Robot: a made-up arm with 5 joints.
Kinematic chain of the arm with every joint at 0, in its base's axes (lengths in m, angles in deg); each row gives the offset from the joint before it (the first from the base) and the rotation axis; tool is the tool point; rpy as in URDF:
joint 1: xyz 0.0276 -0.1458 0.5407 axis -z
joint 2: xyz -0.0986 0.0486 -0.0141 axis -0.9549 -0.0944 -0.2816
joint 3: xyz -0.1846 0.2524 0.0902 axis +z
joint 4: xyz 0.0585 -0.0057 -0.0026 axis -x
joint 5: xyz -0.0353 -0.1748 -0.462 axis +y
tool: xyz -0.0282 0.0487 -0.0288 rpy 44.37 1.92 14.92
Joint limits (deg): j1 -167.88..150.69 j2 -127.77..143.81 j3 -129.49..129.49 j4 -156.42..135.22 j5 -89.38..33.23
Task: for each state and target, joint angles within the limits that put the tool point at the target. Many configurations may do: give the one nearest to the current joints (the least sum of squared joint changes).
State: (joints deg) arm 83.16 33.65 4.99 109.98 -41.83
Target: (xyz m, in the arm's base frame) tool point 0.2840 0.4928 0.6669
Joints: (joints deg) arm 79.45 61.22 -43.37 102.40 -37.86
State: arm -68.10 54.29 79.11 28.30 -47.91
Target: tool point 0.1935 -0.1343 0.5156
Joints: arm -65.94 73.08 54.99 46.30 -45.88
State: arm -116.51 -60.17 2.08 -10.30 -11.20
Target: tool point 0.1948 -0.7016 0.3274
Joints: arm -157.86 -37.51 1.03 -14.01 -10.26
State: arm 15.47 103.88 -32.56 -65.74 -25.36
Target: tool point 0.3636 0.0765 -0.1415
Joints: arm 46.53 73.81 -7.82 -107.62 -27.43
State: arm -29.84 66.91 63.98 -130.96 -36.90
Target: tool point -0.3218 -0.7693 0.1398
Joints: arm -81.06 75.01 96.79 -94.76 -33.84
